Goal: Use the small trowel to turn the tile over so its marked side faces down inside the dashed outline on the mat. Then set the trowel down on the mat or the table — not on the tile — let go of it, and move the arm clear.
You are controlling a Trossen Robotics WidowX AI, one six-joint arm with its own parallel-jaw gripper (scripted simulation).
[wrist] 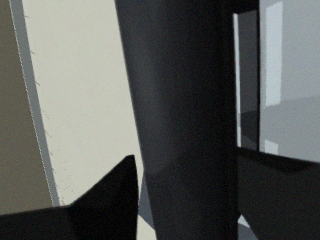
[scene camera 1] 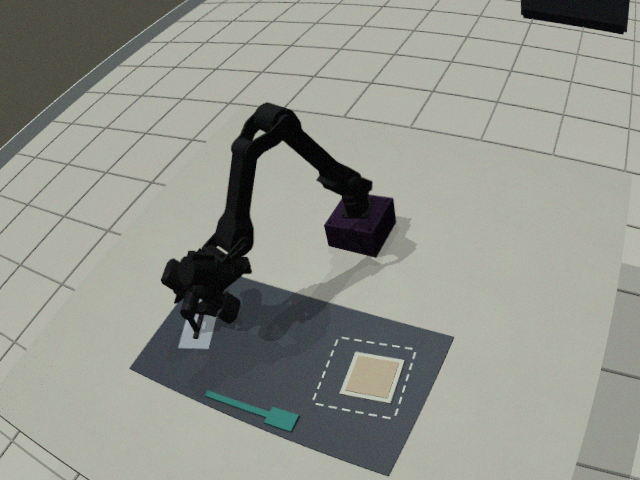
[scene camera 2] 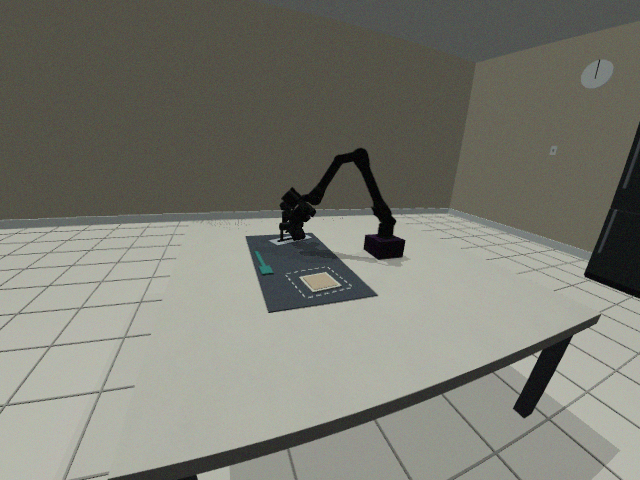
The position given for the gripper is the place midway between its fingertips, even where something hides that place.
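Note:
Gripper (scene camera 1: 183,306), visible too in the wrist view (wrist: 172,156). Tile (scene camera 1: 370,377); out of frame in the wrist view. Teal trowel (scene camera 1: 283,420); in the wrist view, out of frame.

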